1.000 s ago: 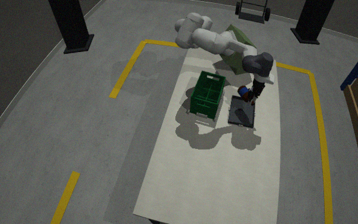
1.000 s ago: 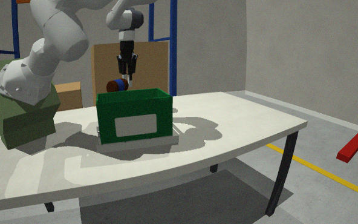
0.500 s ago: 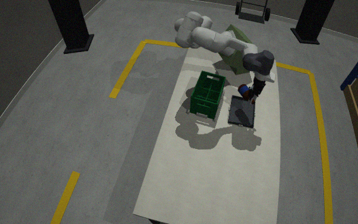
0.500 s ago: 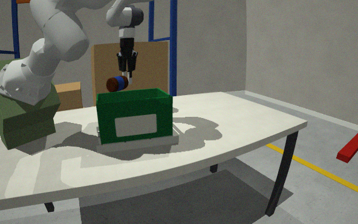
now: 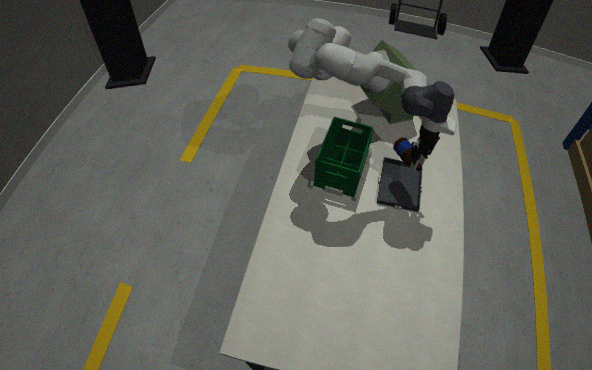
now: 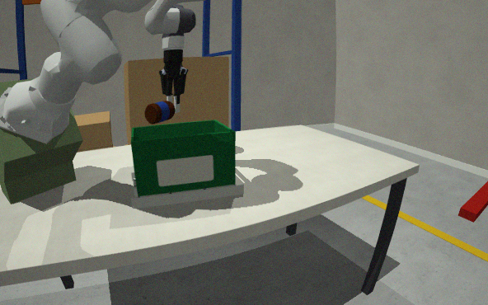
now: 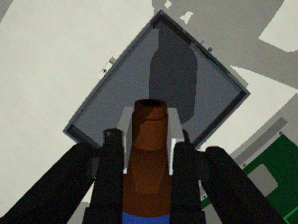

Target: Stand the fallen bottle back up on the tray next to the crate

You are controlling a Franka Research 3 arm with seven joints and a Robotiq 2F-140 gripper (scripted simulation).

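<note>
Right now my hand is 50 mm past the brown bottle, 20 mm to the left of it and 20 mm above it. From my hand the other things lie so: green crate: 280 mm to the right, 150 mm behind, 130 mm below; then dark grey tray: 200 mm below, 40 mm behind, 20 mm to the right.
</note>
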